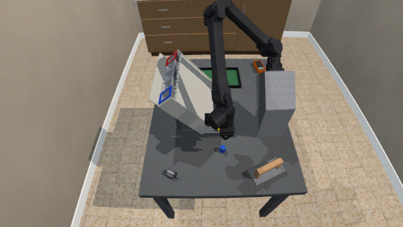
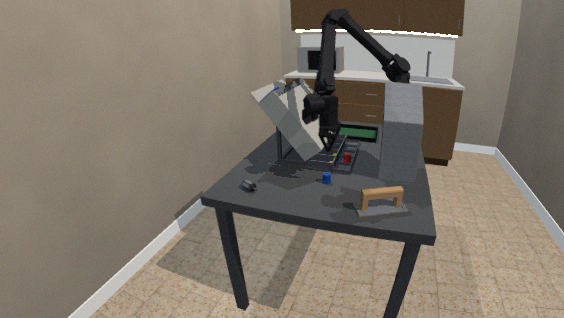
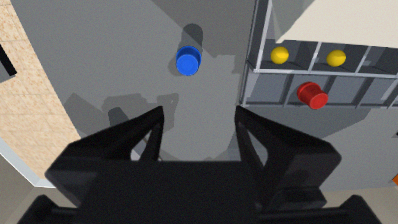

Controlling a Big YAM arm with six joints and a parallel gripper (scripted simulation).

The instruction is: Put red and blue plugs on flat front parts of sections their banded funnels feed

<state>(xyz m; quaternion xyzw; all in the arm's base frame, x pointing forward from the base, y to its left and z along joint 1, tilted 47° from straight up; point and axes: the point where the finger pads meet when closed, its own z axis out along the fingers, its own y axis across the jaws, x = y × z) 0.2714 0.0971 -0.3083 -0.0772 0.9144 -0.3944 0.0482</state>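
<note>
The blue plug is 13 cm below my hand and 2 cm to the left of it. Round my hand: beige cover (25 cm to the right, 17 cm ahead, 6 cm above); then dark object (26 cm ahead, 19 cm to the left, 13 cm below); then red plug (19 cm to the right, 13 cm below, 3 cm behind).
</note>
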